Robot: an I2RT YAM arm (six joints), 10 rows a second.
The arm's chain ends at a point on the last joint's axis. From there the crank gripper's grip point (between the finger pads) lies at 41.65 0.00 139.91 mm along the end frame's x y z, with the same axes.
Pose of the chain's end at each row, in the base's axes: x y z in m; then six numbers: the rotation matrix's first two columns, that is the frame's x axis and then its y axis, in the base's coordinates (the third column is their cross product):
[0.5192, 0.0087, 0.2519, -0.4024, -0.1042, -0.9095, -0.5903, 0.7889, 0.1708]
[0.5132, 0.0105, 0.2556, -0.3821, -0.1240, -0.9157, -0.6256, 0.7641, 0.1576]
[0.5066, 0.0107, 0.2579, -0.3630, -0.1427, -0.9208, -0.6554, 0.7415, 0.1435]
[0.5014, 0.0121, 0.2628, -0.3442, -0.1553, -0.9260, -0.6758, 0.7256, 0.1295]
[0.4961, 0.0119, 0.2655, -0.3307, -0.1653, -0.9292, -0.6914, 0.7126, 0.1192]
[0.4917, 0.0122, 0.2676, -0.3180, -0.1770, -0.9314, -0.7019, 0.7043, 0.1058]
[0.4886, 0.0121, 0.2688, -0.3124, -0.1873, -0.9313, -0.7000, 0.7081, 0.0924]
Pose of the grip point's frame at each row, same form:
[0.6003, 0.0891, 0.1610, -0.4024, -0.1042, -0.9095, -0.5903, 0.7889, 0.1708]
[0.5924, 0.0939, 0.1658, -0.3821, -0.1240, -0.9157, -0.6256, 0.7641, 0.1576]
[0.5841, 0.0965, 0.1688, -0.3630, -0.1427, -0.9208, -0.6554, 0.7415, 0.1435]
[0.5783, 0.0994, 0.1746, -0.3442, -0.1553, -0.9260, -0.6758, 0.7256, 0.1295]
[0.5722, 0.1004, 0.1778, -0.3307, -0.1653, -0.9292, -0.6914, 0.7126, 0.1192]
[0.5676, 0.1010, 0.1801, -0.3180, -0.1770, -0.9314, -0.7019, 0.7043, 0.1058]
[0.5654, 0.0995, 0.1807, -0.3124, -0.1873, -0.9313, -0.7000, 0.7081, 0.0924]

